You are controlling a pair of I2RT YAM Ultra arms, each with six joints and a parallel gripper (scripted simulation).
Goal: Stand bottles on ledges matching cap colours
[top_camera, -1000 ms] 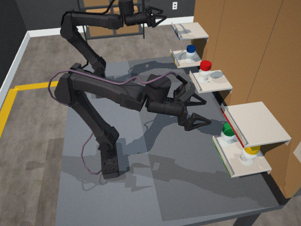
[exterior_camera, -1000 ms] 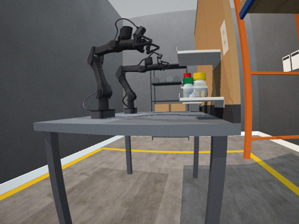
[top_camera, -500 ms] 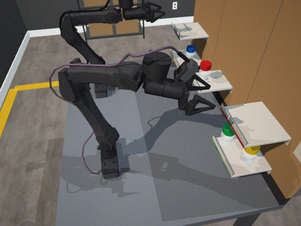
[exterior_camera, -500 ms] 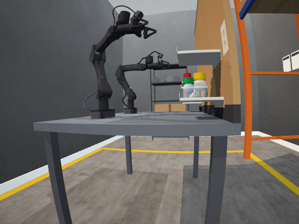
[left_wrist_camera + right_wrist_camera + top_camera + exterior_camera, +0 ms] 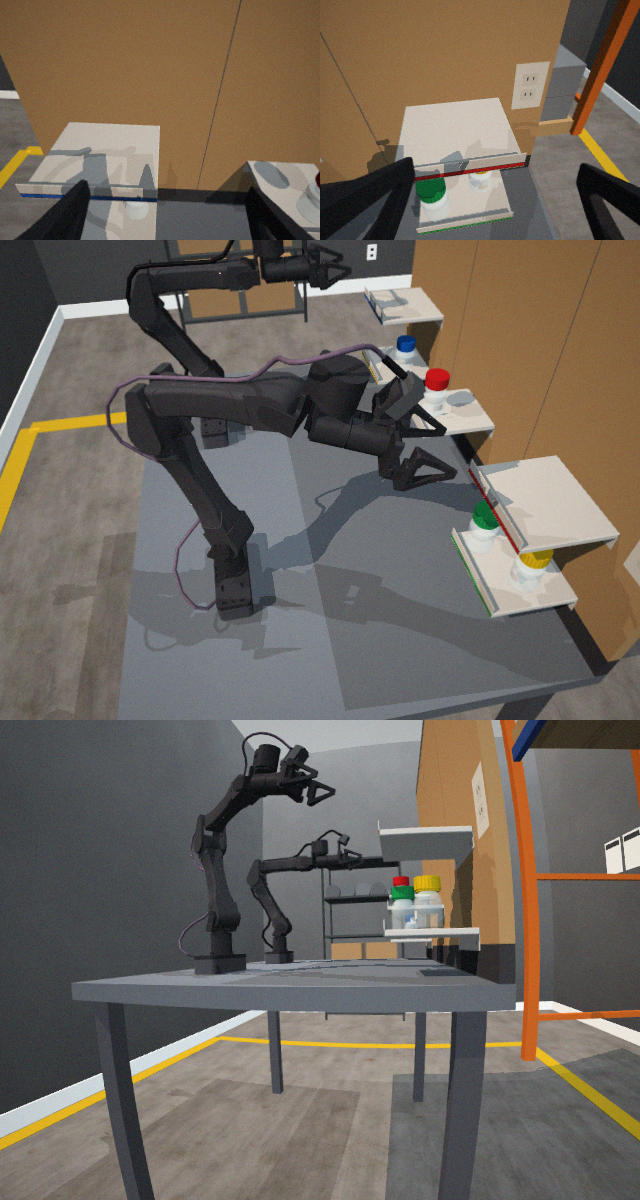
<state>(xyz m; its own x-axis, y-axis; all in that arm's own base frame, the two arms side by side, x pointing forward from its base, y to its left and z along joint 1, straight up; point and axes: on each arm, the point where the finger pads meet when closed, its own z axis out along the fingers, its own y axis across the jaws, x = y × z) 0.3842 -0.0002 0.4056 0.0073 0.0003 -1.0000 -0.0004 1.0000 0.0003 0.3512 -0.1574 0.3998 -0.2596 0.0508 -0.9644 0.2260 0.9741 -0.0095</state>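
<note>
My right hand is 410 mm to the right of the red-capped bottle, 210 mm above it and 190 mm short of it. Round my right hand: green-capped bottle 300 mm below, 170 mm ahead, 70 mm to the left; then brown wall 390 mm to the left, 330 mm ahead, 10 mm above; then yellow-capped bottle 300 mm below, 210 mm ahead, 30 mm to the right.
</note>
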